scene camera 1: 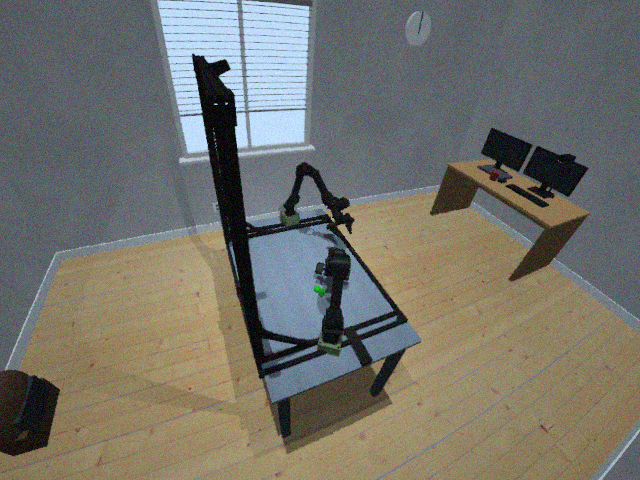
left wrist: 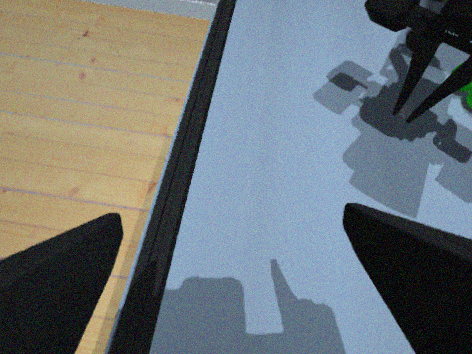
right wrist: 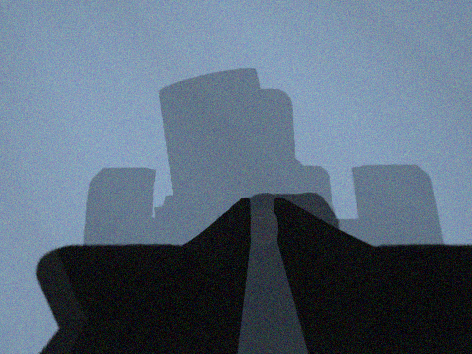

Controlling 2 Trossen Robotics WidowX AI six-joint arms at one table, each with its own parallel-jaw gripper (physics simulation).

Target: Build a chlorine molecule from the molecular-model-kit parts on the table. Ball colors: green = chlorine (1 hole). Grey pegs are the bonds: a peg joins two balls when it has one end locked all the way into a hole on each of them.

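Two green balls lie close together on the table; whether they touch is too small to tell. Green also shows at the right edge of the left wrist view, partly behind a right finger. My right gripper points down above the table, up the picture from the balls in scene camera 1, where its fingertips are hidden. It is shut on a grey peg, dim between the fingertips; the peg's ends are hard to make out. My left gripper is open and empty, high near the table's upper right corner.
A black rail runs along the table edge near my left gripper. A tall black post stands at the table's left side. Black frame bars cross the table near the right arm's base. Arm shadows fall on the table.
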